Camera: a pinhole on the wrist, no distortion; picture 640 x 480 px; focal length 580.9 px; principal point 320.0 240.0 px. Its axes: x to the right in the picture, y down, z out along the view. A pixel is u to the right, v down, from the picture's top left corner.
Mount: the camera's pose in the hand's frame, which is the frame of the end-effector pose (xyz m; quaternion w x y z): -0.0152 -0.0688 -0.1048 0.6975 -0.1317 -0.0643 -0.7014
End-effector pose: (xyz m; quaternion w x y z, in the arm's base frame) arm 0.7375 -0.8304 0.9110 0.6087 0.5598 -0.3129 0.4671
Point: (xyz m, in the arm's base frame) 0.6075 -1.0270 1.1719
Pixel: 35 416
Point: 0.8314 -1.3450 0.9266
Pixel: 466 136
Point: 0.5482 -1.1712 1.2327
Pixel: 70 353
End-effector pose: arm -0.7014 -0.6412 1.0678 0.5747 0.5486 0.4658 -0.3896
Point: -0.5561 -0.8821 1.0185
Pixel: 225 310
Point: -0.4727 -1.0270 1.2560
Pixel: 160 49
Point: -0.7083 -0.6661 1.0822
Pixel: 212 177
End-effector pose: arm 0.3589 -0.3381 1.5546 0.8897 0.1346 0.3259 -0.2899
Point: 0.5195 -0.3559 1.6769
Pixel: 187 262
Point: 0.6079 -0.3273 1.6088
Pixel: 60 415
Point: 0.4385 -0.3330 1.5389
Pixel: 42 444
